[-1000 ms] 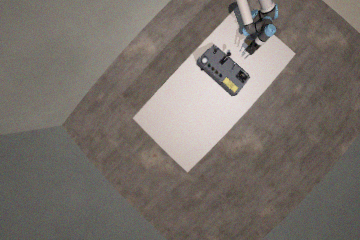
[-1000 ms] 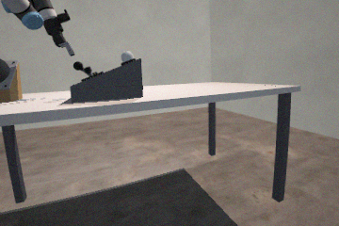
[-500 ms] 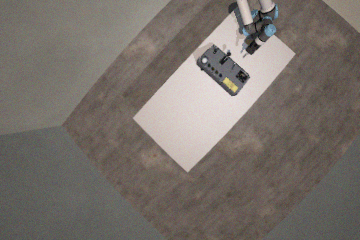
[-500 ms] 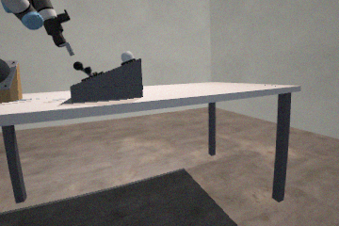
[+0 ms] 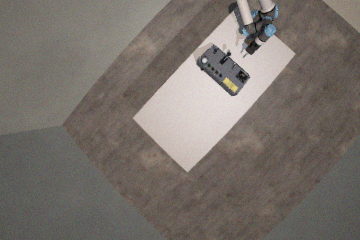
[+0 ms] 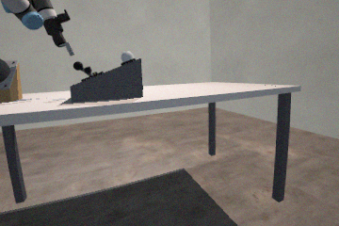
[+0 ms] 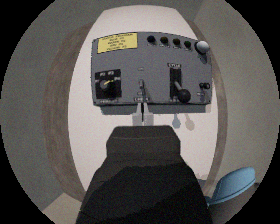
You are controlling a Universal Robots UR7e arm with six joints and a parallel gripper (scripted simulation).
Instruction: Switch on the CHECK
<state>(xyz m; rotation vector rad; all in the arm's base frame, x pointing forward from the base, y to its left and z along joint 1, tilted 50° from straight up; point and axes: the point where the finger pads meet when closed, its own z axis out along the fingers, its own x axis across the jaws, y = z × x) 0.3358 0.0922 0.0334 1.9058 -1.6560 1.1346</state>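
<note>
Right now my hand is 10 cm short of the CHECK toggle and 12 cm above it. Round my hand: dark grey wedge-shaped console (13 cm ahead, 7 cm to the right, 14 cm below); black ball-ended lever (7 cm ahead, 12 cm to the right, 11 cm below); rotary dial (11 cm ahead, 11 cm to the left, 12 cm below).
</note>
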